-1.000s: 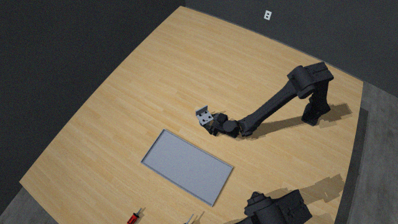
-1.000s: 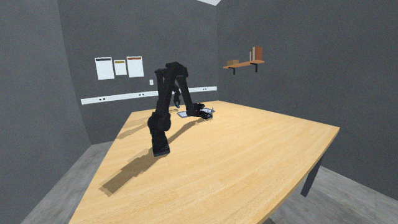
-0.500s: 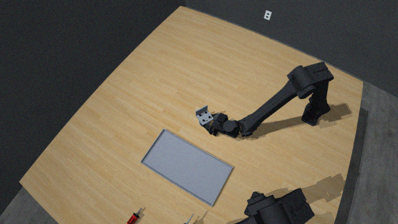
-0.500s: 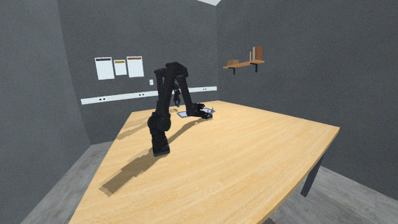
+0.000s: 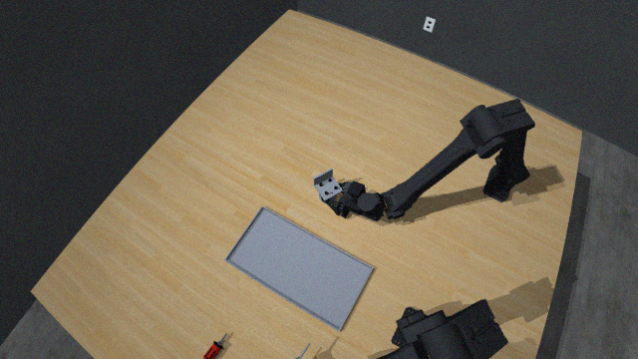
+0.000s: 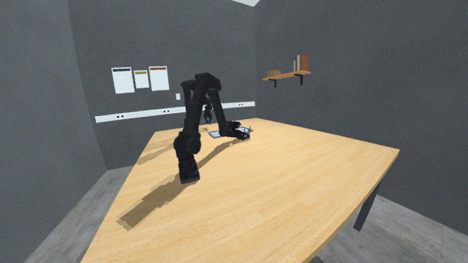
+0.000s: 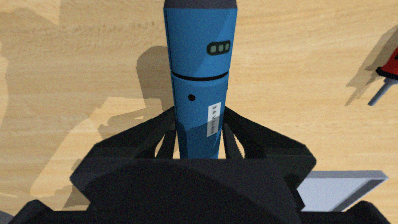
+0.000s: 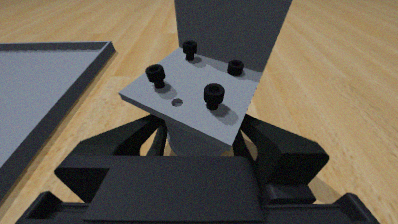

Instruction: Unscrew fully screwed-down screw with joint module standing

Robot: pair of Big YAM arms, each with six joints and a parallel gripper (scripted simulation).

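Now: the joint module 1 cm above my right hand. Also, from my right hand: grey bracket: 5 cm above; grey tray: 25 cm to the left, 8 cm behind, 2 cm below.
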